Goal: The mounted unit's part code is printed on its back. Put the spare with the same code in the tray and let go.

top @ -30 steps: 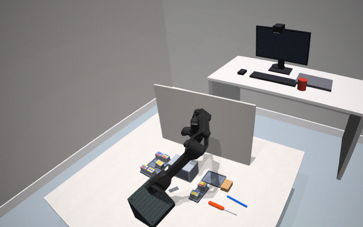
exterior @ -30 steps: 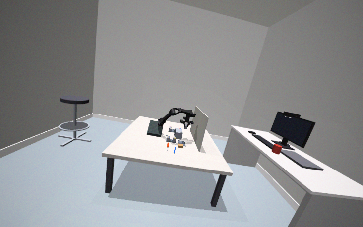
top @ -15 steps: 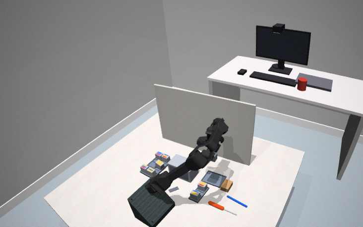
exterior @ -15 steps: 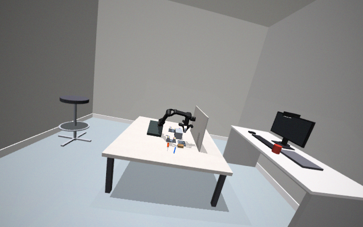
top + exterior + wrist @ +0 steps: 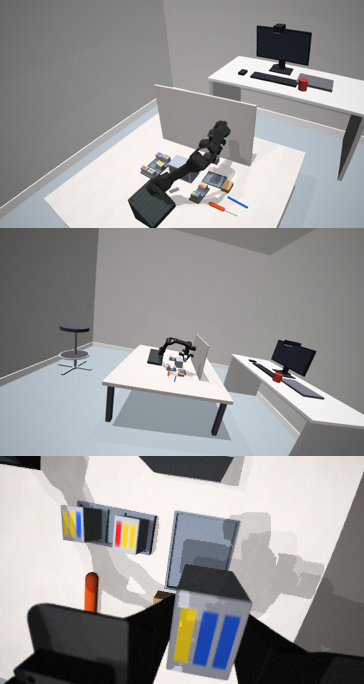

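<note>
My gripper tip is now 16 cm above the tray. From my gripper tip the other things lie so: tan block (15 cm below, 10 cm to the right, 2 cm behind); then grey mounted unit (20 cm to the left, 11 cm below, 6 cm behind); then grey spare block (2 cm above).
</note>
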